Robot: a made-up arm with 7 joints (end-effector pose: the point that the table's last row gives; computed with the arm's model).
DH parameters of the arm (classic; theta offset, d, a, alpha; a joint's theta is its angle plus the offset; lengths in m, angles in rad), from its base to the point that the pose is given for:
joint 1: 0 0.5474 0 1.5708
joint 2: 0 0.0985 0 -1.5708
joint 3: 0 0.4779 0.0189 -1.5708
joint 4: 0 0.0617 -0.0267 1.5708
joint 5: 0 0.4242 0 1.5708
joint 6: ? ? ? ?
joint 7: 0 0.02 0 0
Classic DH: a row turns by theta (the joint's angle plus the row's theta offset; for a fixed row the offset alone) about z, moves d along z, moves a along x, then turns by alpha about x.
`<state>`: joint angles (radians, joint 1 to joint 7).
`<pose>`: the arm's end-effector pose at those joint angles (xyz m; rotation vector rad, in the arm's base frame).
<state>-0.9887 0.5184 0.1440 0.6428 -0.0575 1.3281 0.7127</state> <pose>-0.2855 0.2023 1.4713 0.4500 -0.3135 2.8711</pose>
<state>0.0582 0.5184 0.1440 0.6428 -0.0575 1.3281 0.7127</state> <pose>-0.3180 -0.1460 1.4713 -0.4715 0.0402 -2.2840</pose>
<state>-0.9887 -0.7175 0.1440 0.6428 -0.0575 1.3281 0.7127</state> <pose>0.3145 -0.7094 1.1589 1.4888 -1.5990 2.1196</pose>
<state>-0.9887 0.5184 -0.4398 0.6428 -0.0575 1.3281 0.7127</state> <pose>-0.3834 0.1844 1.4491 0.0319 -0.6031 2.4075</pose>
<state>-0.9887 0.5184 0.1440 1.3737 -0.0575 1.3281 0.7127</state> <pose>-0.0549 -0.0735 1.4169 1.1637 -1.0073 2.4830</pose>
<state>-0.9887 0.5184 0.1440 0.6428 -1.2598 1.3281 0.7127</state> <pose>-0.1367 0.3489 1.4584 0.1969 -0.2148 1.6984</pose>
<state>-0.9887 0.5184 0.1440 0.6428 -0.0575 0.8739 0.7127</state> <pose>-0.2555 0.1692 1.5210 0.8795 -0.7820 2.6722</pose>
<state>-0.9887 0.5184 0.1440 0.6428 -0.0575 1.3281 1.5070</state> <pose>-0.2855 0.2023 1.4713 -0.2682 0.4229 -2.5310</pose>
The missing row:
joint 6: 1.5708 0.1234 0.147 1.5708
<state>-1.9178 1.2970 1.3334 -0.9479 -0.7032 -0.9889 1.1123</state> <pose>-0.2204 0.8494 0.7779 1.2306 -0.8495 2.5862</pose>
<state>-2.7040 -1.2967 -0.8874 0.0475 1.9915 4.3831 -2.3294</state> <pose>-0.7833 -0.3624 0.5579 -1.8893 -0.9684 -1.8922</pose>
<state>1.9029 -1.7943 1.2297 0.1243 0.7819 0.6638 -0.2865</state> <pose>-0.2845 0.9345 0.2172 -1.3032 -0.7391 1.2079</pose>
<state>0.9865 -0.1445 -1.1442 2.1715 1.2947 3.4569 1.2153</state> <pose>0.2987 -0.0040 0.7652 0.6040 1.2733 -2.4346</pose>
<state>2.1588 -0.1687 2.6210 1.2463 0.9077 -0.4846 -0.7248</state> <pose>0.1203 -0.4344 1.1625 -2.5129 0.4089 -1.0790</pose>
